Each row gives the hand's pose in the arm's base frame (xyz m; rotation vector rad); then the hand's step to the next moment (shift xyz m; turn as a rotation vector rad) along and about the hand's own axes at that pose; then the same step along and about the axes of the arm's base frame.
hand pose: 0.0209 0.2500 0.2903 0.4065 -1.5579 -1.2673
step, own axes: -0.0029 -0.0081 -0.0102 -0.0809 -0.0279 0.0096
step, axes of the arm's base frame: 0.0072 -0.0061 -0.0094 0.0152 0.0564 -0.0632
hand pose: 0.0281 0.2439 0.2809 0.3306 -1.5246 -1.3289
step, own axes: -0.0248 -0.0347 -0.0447 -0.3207 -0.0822 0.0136
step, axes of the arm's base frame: 0.0329 -0.0185 -0.0489 0.0915 0.2199 -0.2304
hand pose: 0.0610 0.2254 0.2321 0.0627 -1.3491 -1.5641
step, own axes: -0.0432 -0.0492 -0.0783 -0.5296 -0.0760 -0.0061
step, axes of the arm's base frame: 0.0368 -0.0325 -0.0895 0.2065 0.3521 -0.3459
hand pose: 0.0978 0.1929 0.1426 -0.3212 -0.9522 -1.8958
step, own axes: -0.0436 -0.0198 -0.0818 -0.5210 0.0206 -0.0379
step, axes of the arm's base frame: 0.0192 -0.0272 -0.0887 0.2890 0.3003 -0.3156
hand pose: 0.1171 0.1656 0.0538 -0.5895 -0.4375 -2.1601
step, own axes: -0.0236 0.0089 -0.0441 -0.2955 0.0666 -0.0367
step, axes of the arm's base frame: 0.0085 -0.0121 -0.0486 0.2039 0.1303 -0.1859
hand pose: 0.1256 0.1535 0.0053 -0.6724 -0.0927 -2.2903
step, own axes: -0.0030 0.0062 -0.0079 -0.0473 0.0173 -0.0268
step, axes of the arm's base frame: 0.0025 -0.0046 -0.0091 0.0279 0.0107 -0.0486
